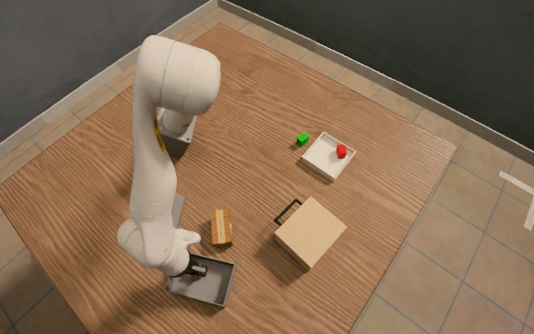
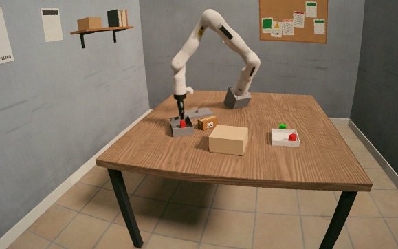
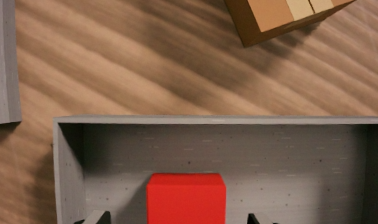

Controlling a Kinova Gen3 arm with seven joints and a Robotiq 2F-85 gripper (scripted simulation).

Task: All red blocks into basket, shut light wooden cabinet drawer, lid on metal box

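Right now my hand is 30 mm short of the grey metal box, 10 mm to the right of it and 50 mm above it. Round my hand: grey lid 220 mm behind, 10 mm to the right, 60 mm below; then blue block 40 mm behind, 130 mm to the left, 60 mm below; then brown cardboard box 60 mm behind, 140 mm to the left, 40 mm below.
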